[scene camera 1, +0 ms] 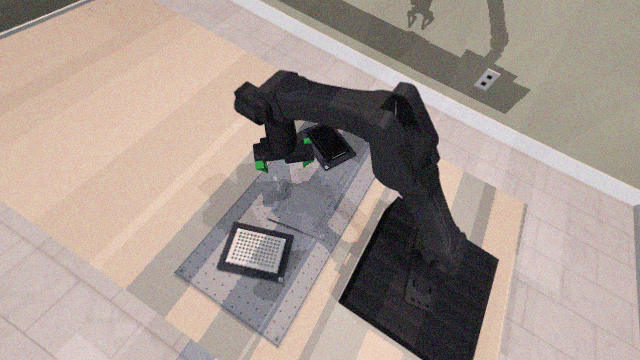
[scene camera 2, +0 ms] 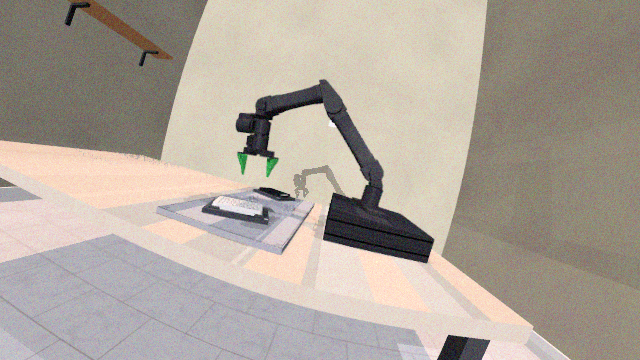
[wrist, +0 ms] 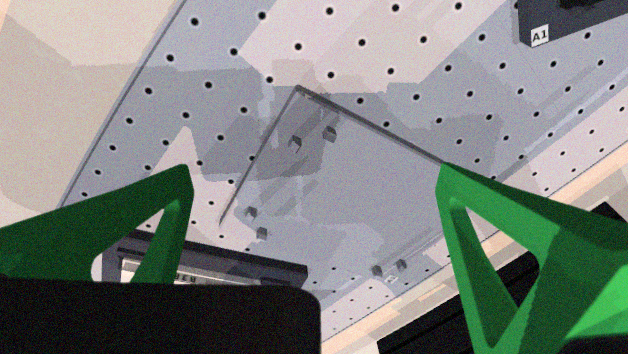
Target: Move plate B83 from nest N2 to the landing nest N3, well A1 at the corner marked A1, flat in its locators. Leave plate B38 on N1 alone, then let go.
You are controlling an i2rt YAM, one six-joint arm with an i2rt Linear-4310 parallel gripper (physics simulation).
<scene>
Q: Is my gripper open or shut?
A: Open.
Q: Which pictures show my gripper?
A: Scene camera 1, scene camera 2 and the wrist view: all of them.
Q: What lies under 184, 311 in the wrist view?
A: My gripper.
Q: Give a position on a black grid plate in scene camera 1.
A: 327, 141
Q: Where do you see a white well plate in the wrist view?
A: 185, 275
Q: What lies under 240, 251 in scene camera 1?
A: A white well plate.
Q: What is my gripper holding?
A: Nothing.
</scene>
